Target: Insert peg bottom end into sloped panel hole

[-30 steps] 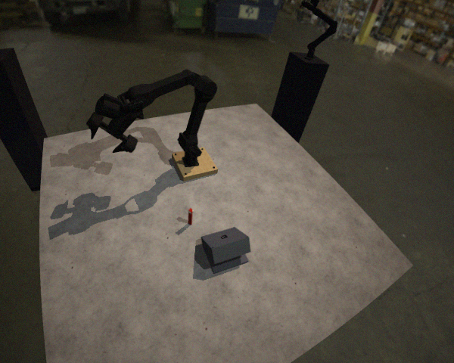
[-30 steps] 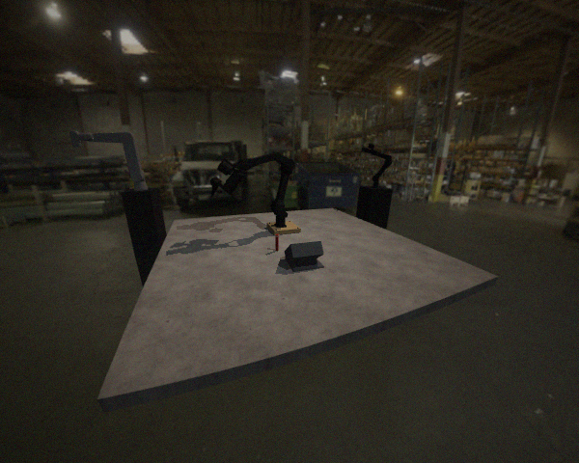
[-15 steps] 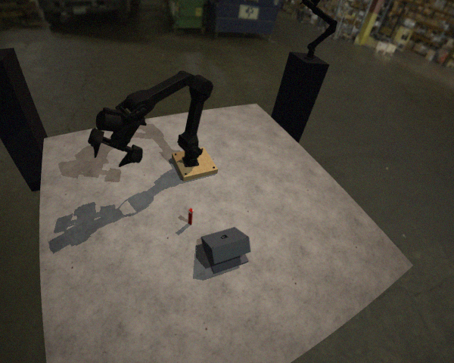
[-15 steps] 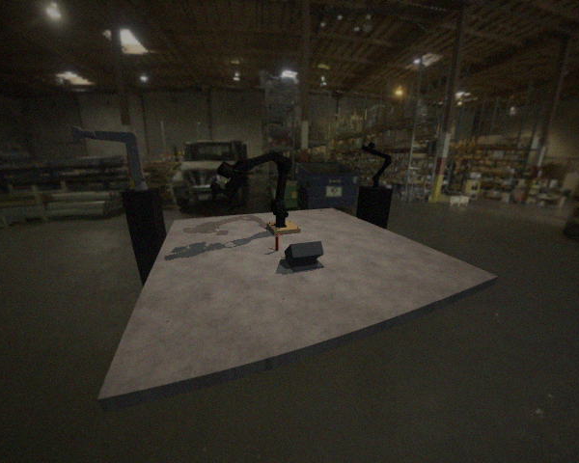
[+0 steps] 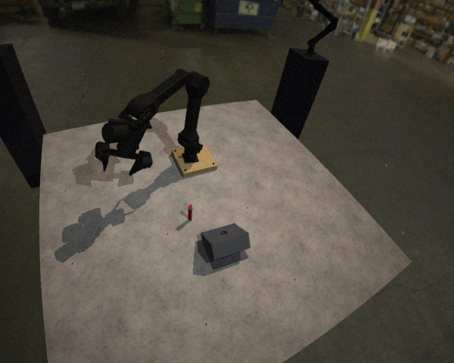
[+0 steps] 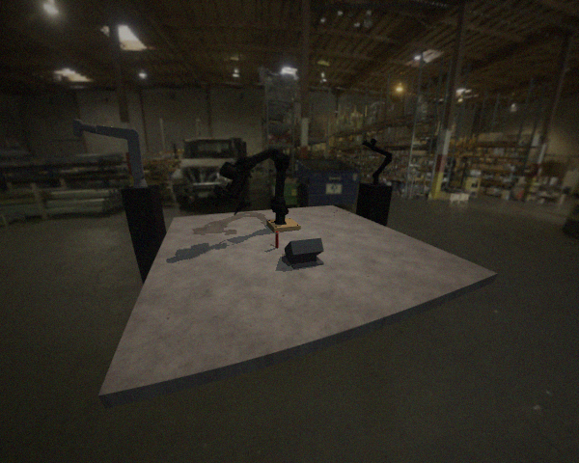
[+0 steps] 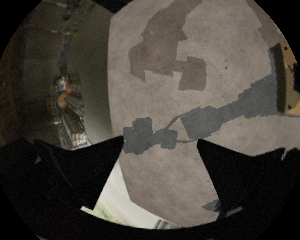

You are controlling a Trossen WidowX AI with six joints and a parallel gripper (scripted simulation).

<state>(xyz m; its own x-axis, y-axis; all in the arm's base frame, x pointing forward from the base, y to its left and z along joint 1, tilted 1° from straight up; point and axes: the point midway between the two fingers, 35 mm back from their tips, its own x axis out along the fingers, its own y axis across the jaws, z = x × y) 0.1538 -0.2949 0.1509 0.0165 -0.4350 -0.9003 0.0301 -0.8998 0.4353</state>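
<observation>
My gripper tip is 230 mm to the right of the red peg, 150 mm short of it and 90 mm above it. From my gripper tip the other things lie so: dark grey sloped panel 310 mm to the left, 290 mm ahead, 110 mm below.
</observation>
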